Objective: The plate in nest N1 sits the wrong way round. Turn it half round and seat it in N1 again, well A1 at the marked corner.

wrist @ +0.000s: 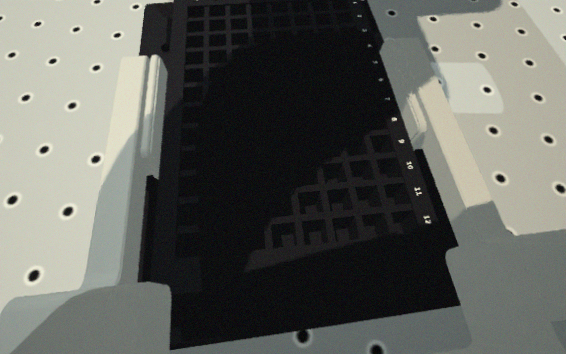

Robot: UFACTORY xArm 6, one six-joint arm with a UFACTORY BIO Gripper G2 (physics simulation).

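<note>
The black well plate lies lengthwise through the wrist view, its square wells partly in deep shadow. White numbers run down its right edge, with 1 at the far end and 12 at the near end. My gripper is shut on the plate, with one pale finger along each long side. Dark parts of the nest show past the plate at the upper left, beside the fingers and below the near end. Shadow hides whether the plate is fully seated. Well A1 and the nest's marked corner cannot be made out.
A pale deck with rows of dark round holes lies on both sides. A light bluish patch shows on the deck right of the right finger. Grey shadows of the gripper cross the deck at the right and bottom.
</note>
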